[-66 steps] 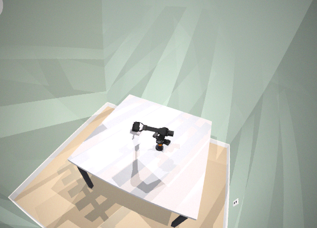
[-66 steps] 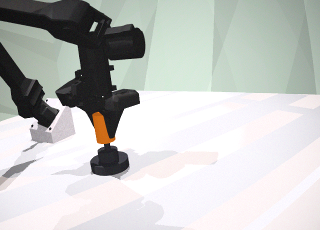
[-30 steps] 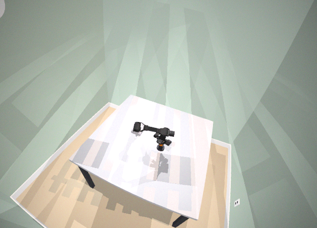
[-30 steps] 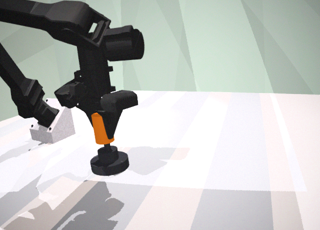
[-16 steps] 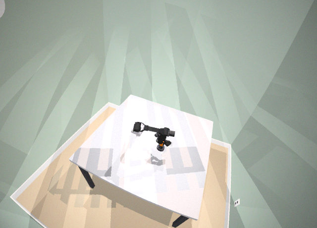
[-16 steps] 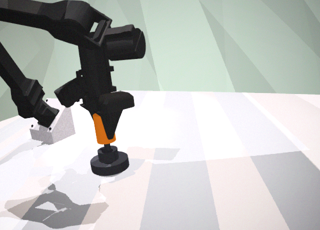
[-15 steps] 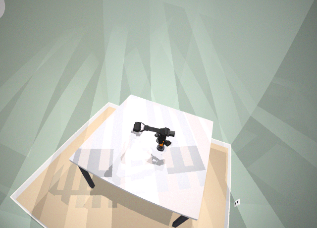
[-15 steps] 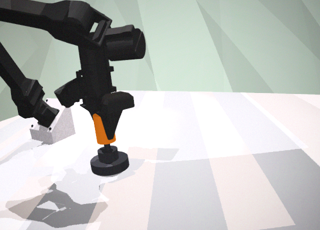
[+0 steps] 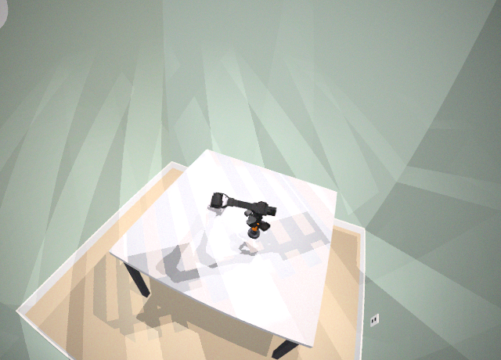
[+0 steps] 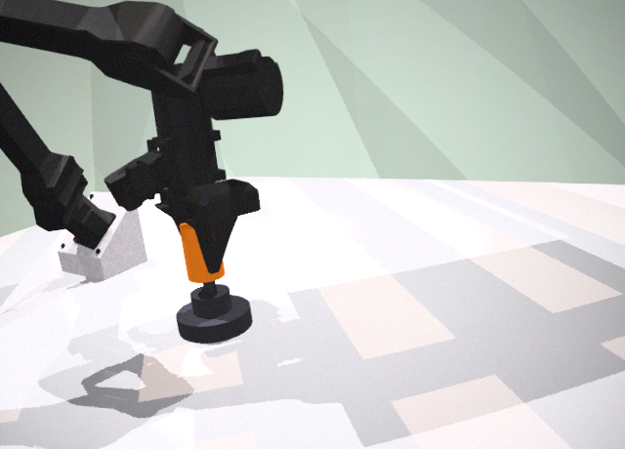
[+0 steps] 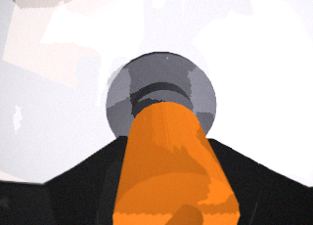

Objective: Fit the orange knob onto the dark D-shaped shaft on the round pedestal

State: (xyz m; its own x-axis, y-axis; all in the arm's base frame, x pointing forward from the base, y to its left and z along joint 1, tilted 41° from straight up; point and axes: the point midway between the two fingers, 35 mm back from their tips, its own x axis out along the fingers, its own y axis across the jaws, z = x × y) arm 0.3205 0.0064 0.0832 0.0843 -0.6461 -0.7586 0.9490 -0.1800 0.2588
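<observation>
Now: the orange knob 20 mm above my gripper tip. From my gripper tip the other things lie so: dark round pedestal 40 mm below.
</observation>
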